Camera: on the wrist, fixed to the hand. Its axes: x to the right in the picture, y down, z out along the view.
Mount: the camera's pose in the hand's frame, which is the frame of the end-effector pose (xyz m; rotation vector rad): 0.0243 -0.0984 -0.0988 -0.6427 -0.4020 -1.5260
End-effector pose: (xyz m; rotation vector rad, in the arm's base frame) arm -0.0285 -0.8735 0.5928 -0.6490 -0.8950 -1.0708
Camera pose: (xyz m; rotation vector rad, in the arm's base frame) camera -0.0860 -1.0003 0.5673 0.6572 1.4196 2.7049
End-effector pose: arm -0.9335 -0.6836 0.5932 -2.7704 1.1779 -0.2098
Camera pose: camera -0.8647 -0.6392 0.7087 2.5083 0.9865 -0.5204
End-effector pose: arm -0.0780 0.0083 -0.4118 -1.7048 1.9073 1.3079
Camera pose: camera 0.0384 -0.0721 -0.4168 -2.0503 -0.2988 1.2949
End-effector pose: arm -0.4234 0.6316 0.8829 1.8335 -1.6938 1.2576
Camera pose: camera -0.3713 0.7133 0.9861 2.0833 -0.2769 -0.2636
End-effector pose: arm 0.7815 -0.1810 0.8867 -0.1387 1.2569 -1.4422
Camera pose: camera 0.6420 -0.1643 0.9039 -2.0594 1.1818 -1.9271
